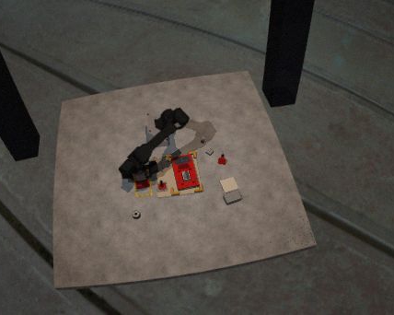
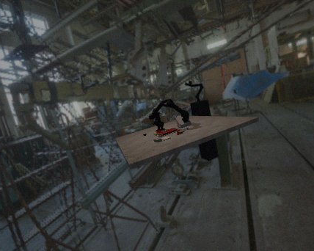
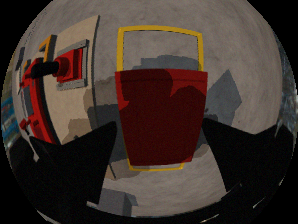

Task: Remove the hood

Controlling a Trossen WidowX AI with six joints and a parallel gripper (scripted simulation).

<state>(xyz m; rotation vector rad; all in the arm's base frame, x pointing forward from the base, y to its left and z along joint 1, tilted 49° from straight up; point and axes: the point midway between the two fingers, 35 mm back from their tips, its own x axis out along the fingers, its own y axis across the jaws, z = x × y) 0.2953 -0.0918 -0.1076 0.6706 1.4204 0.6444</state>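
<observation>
Now: gripper tip right at the red hood. Round my gripper tip: dark ring: 200 mm ahead, 60 mm to the right, 10 mm below.
</observation>
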